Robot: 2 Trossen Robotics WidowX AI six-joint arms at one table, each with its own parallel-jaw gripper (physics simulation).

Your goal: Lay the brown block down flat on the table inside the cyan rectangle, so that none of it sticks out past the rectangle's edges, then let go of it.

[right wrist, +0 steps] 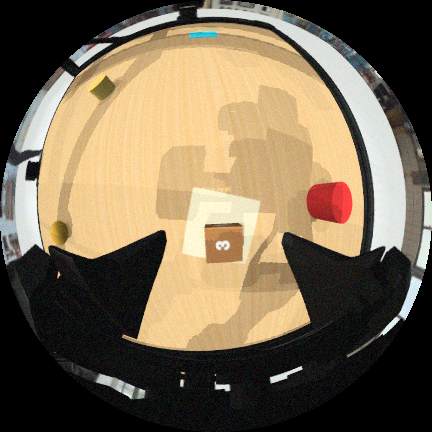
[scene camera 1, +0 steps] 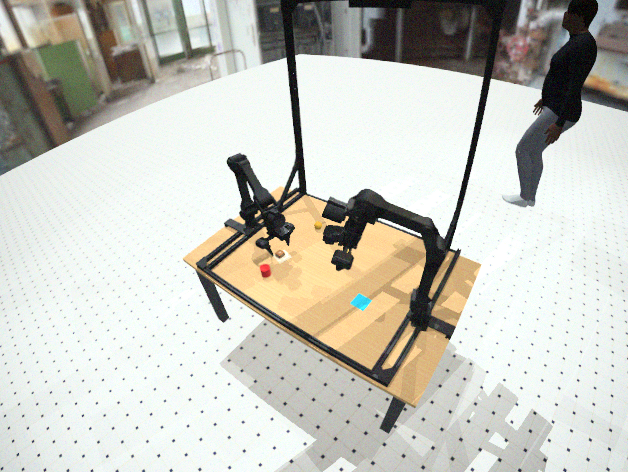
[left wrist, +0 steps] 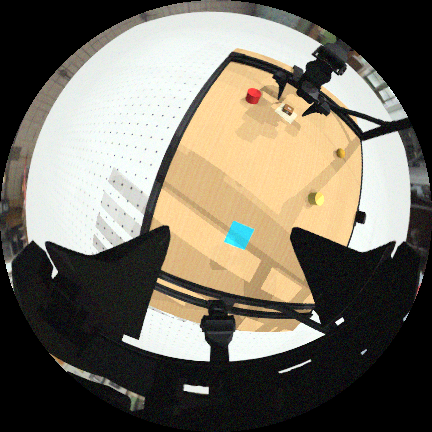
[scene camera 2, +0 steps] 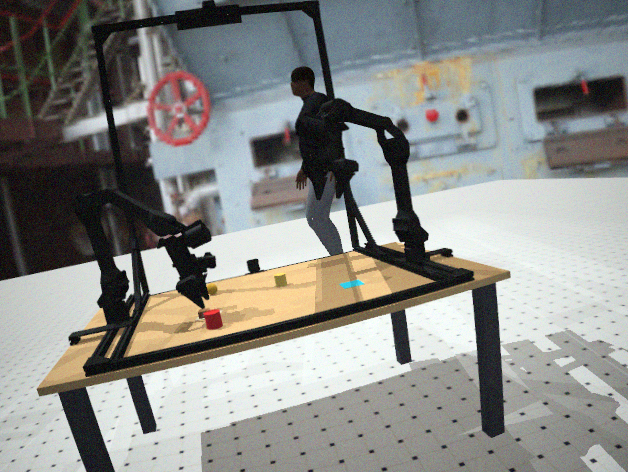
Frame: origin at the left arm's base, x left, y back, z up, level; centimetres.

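Seen in the pictures: left gripper, fingertip midpoint: [left wrist: 233, 232] [scene camera 2: 327, 199]; right gripper, fingertip midpoint: [right wrist: 226, 237] [scene camera 1: 280, 250] [left wrist: 290, 107] [scene camera 2: 206, 303]; left arm's base at its link origin: [scene camera 1: 419, 320] [left wrist: 217, 306] [scene camera 2: 416, 259]; right arm's base at its link origin: [scene camera 1: 251, 224] [scene camera 2: 118, 322].
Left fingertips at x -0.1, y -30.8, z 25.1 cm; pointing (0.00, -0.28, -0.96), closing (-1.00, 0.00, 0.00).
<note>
Offsets run from my left fingertips to a thing's middle. "spot": to the spot under its first point.
The brown block {dz -26.0, dx -22.1, dy -34.0 cm} [scene camera 1: 280, 253] [scene camera 2: 202, 313] [left wrist: 287, 108] [right wrist: 223, 245] rests partly on a cream square {spot: dz -26.9, dx -23.5, dy -31.2 cm} [right wrist: 195, 220], its face marked 3 toward the right wrist camera. My right gripper [scene camera 1: 280, 248] [scene camera 2: 204, 303] [left wrist: 290, 107] [right wrist: 226, 237] is open and empty close above the block, one finger to each side of it in the right wrist view. The cyan rectangle {spot: dz -26.8, dx -5.2, dy +6.8 cm} [scene camera 1: 360, 301] [scene camera 2: 351, 284] [left wrist: 239, 235] [right wrist: 203, 34] lies bare on the table, far from the block. My left gripper [scene camera 1: 342, 259] [scene camera 2: 328, 196] [left wrist: 233, 232] is open and empty, high above the table.
A red cylinder {dz -24.9, dx -9.8, dy -35.8 cm} [scene camera 1: 265, 270] [scene camera 2: 213, 319] [left wrist: 253, 95] [right wrist: 330, 202] stands near the block. A yellow cylinder {dz -25.1, dx -28.7, dy -3.9 cm} [scene camera 2: 280, 279] [left wrist: 316, 198] [right wrist: 102, 87] and a yellow ball {dz -25.1, dx -44.8, dy -22.5 cm} [scene camera 1: 318, 224] [scene camera 2: 212, 288] [left wrist: 340, 153] [right wrist: 59, 232] are toward the back. Black rails edge the table.
</note>
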